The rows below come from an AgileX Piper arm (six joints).
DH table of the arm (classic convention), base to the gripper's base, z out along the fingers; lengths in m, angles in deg. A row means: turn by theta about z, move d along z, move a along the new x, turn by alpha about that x. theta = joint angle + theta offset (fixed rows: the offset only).
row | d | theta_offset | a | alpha
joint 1 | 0.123 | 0 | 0 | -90
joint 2 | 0 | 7.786 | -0.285 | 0
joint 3 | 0 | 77.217 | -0.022 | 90
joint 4 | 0.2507 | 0 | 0 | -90
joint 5 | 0 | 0 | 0 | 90
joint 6 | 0.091 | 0 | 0 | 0
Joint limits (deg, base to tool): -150..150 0..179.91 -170..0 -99.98..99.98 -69.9..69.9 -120..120
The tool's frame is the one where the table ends.
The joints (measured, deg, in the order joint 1, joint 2, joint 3, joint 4, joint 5, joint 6), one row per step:
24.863 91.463 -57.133 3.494 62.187 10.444
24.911 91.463 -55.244 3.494 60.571 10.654
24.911 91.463 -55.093 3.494 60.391 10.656
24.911 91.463 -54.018 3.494 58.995 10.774
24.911 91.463 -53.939 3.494 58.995 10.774
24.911 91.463 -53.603 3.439 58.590 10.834
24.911 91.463 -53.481 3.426 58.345 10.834
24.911 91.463 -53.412 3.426 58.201 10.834
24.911 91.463 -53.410 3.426 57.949 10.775
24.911 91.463 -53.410 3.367 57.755 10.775
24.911 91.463 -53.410 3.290 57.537 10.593
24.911 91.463 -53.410 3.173 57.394 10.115
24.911 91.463 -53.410 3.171 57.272 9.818
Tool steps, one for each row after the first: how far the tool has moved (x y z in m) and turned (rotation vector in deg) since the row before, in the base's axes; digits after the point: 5 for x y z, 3 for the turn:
-0.00367 -0.00154 -0.00750 -0.171 0.237 -0.247
-0.00022 -0.00011 -0.00060 0.007 -0.028 -0.011
-0.00145 -0.00075 -0.00423 0.088 -0.303 -0.190
-0.00026 -0.00012 -0.00030 -0.033 0.072 0.000
-0.00048 -0.00033 -0.00131 -0.028 -0.085 -0.051
-0.00004 -0.00005 -0.00048 0.034 -0.119 -0.005
-0.00002 -0.00002 -0.00027 0.027 -0.070 -0.007
0.00036 0.00015 -0.00002 0.100 -0.232 0.046
0.00031 0.00005 -0.00001 0.031 -0.199 0.023
0.00036 0.00004 -0.00001 0.033 -0.235 0.213
0.00027 -0.00005 -0.00001 -0.020 -0.192 0.535
0.00018 0.00007 0.00000 0.054 -0.125 0.292

